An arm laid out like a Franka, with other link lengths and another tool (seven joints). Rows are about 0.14 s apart.
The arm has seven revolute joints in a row. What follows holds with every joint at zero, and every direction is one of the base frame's.
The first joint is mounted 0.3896 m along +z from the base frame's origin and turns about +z.
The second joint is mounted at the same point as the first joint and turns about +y.
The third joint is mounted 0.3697 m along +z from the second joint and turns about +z.
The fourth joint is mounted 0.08 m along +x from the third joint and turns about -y.
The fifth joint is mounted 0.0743 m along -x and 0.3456 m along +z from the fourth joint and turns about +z.
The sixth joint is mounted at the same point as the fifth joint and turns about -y.
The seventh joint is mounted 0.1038 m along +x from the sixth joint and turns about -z.
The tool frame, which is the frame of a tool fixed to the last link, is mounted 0.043 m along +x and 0.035 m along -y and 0.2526 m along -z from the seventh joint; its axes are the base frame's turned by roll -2.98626, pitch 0 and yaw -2.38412 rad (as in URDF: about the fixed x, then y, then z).
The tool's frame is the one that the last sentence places.
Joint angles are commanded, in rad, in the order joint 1, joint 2, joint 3, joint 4, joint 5, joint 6, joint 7. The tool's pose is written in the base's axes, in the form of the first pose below.
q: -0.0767 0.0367 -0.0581 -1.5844 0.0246 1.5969 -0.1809
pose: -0.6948 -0.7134 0.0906 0.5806; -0.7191 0.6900 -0.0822 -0.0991; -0.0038 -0.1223 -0.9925 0.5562; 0 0 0 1
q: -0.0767 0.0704 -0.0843 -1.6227 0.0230 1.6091 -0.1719
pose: -0.7189 -0.6946 0.0280 0.5773; -0.6942 0.7152 -0.0814 -0.1146; 0.0365 -0.0779 -0.9963 0.5196; 0 0 0 1
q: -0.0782 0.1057 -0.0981 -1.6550 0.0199 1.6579 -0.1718
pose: -0.7289 -0.6846 0.0072 0.5843; -0.6825 0.7258 -0.0861 -0.1255; 0.0537 -0.0676 -0.9963 0.4897; 0 0 0 1
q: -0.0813 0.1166 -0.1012 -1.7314 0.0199 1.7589 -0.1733
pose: -0.7339 -0.6790 0.0198 0.5902; -0.6777 0.7298 -0.0903 -0.1307; 0.0469 -0.0797 -0.9957 0.4594; 0 0 0 1
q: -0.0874 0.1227 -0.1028 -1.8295 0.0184 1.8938 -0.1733
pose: -0.7412 -0.6695 0.0485 0.5948; -0.6706 0.7352 -0.0993 -0.1375; 0.0308 -0.1061 -0.9939 0.4262; 0 0 0 1
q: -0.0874 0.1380 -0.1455 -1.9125 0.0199 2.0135 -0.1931
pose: -0.7581 -0.6488 0.0662 0.5924; -0.6518 0.7502 -0.1112 -0.1631; 0.0225 -0.1274 -0.9916 0.3940; 0 0 0 1
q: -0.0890 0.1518 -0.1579 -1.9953 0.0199 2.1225 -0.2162
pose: -0.7531 -0.6532 0.0784 0.5882; -0.6576 0.7441 -0.1177 -0.1708; 0.0185 -0.1402 -0.9900 0.3619; 0 0 0 1
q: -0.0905 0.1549 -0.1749 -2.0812 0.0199 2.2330 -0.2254
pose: -0.7601 -0.6425 0.0970 0.5793; -0.6497 0.7493 -0.1281 -0.1809; 0.0096 -0.1604 -0.9870 0.3362; 0 0 0 1
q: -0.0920 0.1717 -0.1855 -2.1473 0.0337 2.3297 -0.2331
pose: -0.7694 -0.6293 0.1101 0.5729; -0.6388 0.7584 -0.1295 -0.1865; -0.0020 -0.1699 -0.9855 0.3105; 0 0 0 1
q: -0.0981 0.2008 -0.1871 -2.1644 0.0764 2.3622 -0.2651
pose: -0.7733 -0.6254 0.1044 0.5708; -0.6339 0.7663 -0.1044 -0.1869; -0.0147 -0.1469 -0.9890 0.2900; 0 0 0 1
